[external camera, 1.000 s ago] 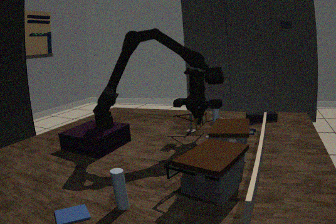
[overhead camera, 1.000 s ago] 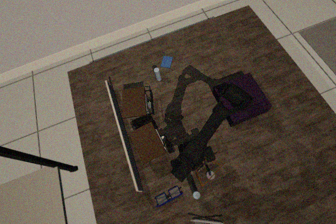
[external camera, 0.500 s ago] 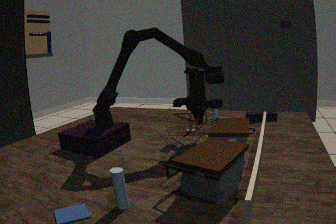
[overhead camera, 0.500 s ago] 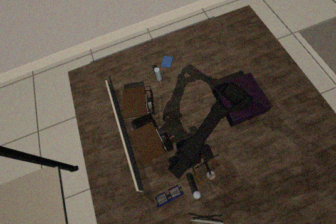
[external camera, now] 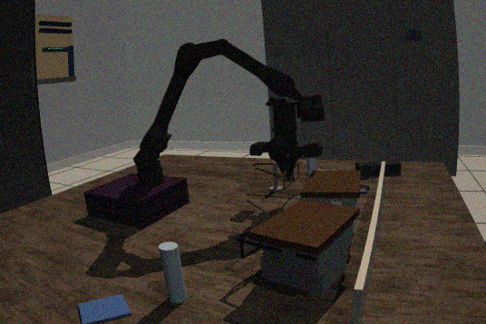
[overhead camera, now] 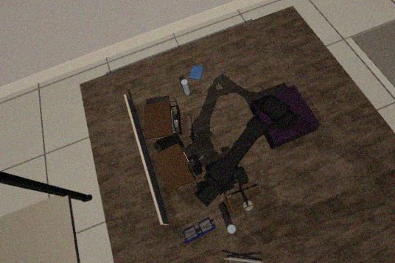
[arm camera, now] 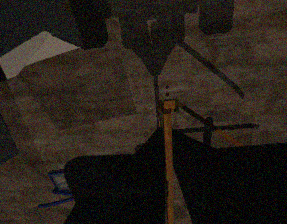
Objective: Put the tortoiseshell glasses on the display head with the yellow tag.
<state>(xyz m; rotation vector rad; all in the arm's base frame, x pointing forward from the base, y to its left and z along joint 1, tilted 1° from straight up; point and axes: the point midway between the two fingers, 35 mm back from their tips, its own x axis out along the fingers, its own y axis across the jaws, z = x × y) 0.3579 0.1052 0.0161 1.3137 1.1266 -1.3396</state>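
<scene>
My gripper tip is now 110 mm to the right of the white-footed pin, 60 mm past it and 40 mm above it. The rest, counted from my gripper tip: display head 150 mm to the right, 110 mm ahead; flat pair of glasses 280 mm to the left, 70 mm ahead, 50 mm below; long rail 280 mm to the right, 230 mm ahead, 10 mm below.
</scene>
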